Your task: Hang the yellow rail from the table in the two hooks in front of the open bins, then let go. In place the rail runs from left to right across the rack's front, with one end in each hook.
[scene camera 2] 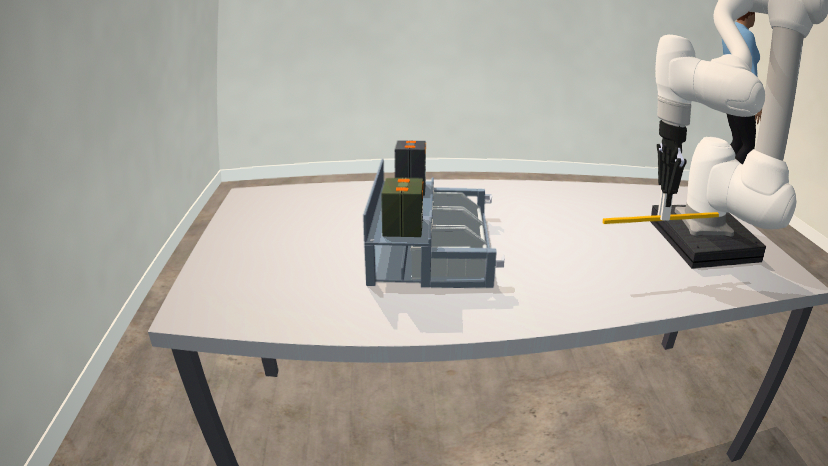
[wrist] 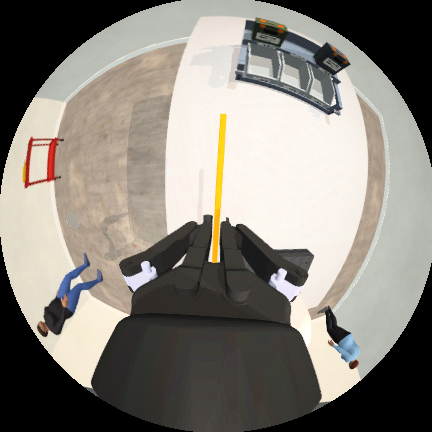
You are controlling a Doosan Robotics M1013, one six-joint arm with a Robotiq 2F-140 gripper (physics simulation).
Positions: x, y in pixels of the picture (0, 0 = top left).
Scene:
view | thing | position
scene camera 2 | my gripper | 663, 218
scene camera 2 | grey bin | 442, 200
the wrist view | my gripper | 216, 214
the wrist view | grey bin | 263, 63
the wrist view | grey bin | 294, 75
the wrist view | grey bin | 320, 89

